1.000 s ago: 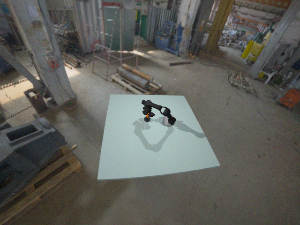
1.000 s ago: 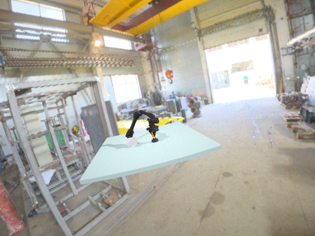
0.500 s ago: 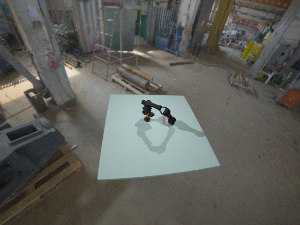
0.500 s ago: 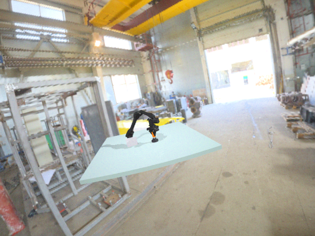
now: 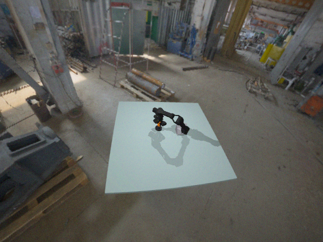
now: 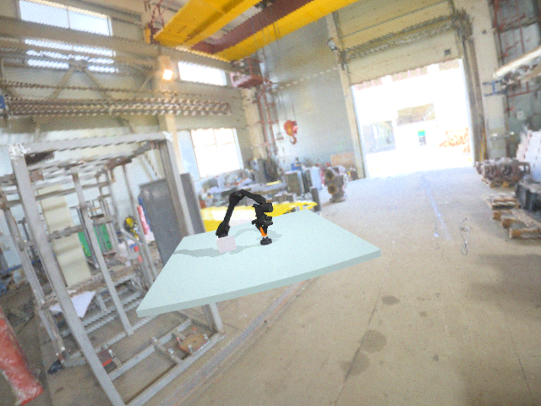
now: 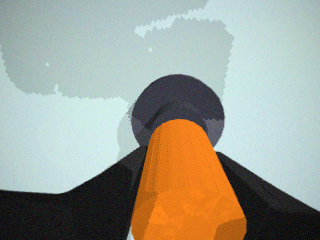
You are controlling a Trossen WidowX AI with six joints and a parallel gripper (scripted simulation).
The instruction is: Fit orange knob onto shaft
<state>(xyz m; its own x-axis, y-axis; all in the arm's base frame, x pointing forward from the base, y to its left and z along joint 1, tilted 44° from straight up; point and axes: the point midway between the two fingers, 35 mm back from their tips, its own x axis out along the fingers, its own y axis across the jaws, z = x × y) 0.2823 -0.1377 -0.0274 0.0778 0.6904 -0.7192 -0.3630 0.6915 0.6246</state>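
Right now my gripper tip is 30 mm below the orange knob. The rest, counted from my gripper tip: dark round pedestal: 40 mm below.
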